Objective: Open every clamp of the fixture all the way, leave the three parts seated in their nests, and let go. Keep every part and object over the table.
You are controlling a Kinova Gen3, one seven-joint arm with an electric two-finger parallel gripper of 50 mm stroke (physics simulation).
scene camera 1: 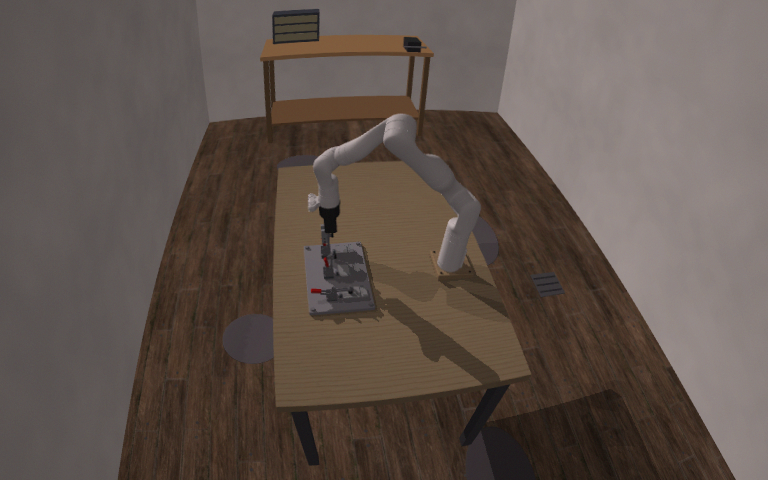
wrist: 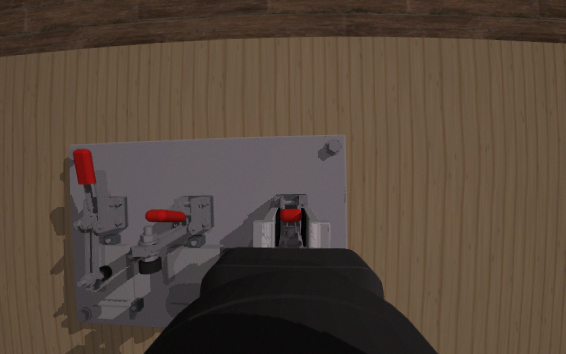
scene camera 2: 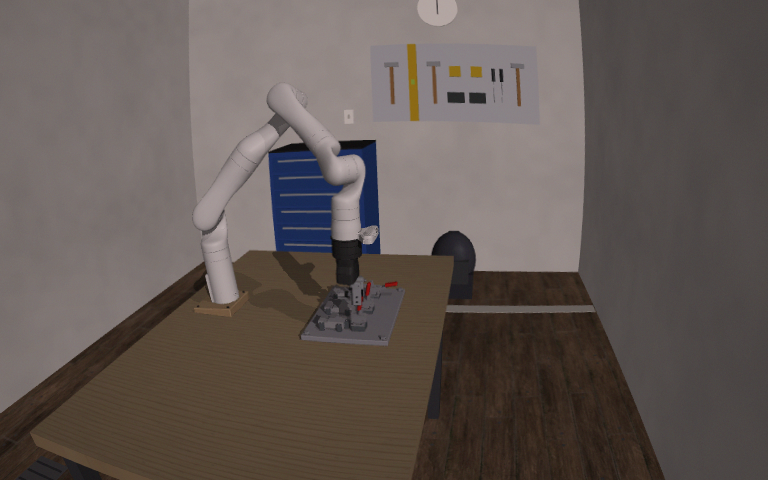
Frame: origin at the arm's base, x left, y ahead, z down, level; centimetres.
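Seen in the pictures: gripper, fingertip midpoint: (scene camera 1: 324,240) (wrist: 290,221) (scene camera 2: 358,302); arm's base, origin of the base link: (scene camera 1: 448,263) (scene camera 2: 226,298).
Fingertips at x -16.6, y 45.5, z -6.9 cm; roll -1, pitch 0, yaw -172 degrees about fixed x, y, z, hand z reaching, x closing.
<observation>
Offsets run from my fingertips to a thing's middle. "spot": to the spot under its first point. Level surfaces: height alone.
The grey fixture plate @(dx +11.3, dy -2.1, dz +8.4 cm) (scene camera 1: 339,309) (scene camera 2: 345,340) (wrist: 225,165) carries three clamps with red handles. In the wrist view, the left clamp's handle @(dx +21.5, dy +5.6, dz +3.9 cm) (wrist: 84,166) (scene camera 1: 316,290) (scene camera 2: 390,284) lies outward. The middle clamp's handle @(dx +10.8, dy +1.9, dz +2.7 cm) (wrist: 165,216) (scene camera 1: 326,262) (scene camera 2: 367,288) is raised and tilted. Its arm (wrist: 172,239) reaches inward to a black-tipped spindle @(spot: dx +10.9, dy -1.4, dz -2.4 cm) (wrist: 149,262). My gripper (wrist: 290,221) (scene camera 2: 357,300) is shut on the right clamp's handle @(dx -0.1, dy +0.7, dz +2.2 cm) (wrist: 290,215) (scene camera 2: 359,308). That clamp's arm and nest are largely hidden by the gripper. Grey blocks show on the plate; their seating cannot be told.
The fixture lies near the edge of the wooden table @(dz +9.2 cm) (scene camera 1: 396,345) (scene camera 2: 237,396) (wrist: 440,150). The two other clamps stand beside the gripper. Bolt heads @(dx -5.8, dy +6.4, dz +7.3 cm) (wrist: 333,146) rise at the plate's corners. The arm's base board (scene camera 1: 453,275) (scene camera 2: 215,309) is across the table.
</observation>
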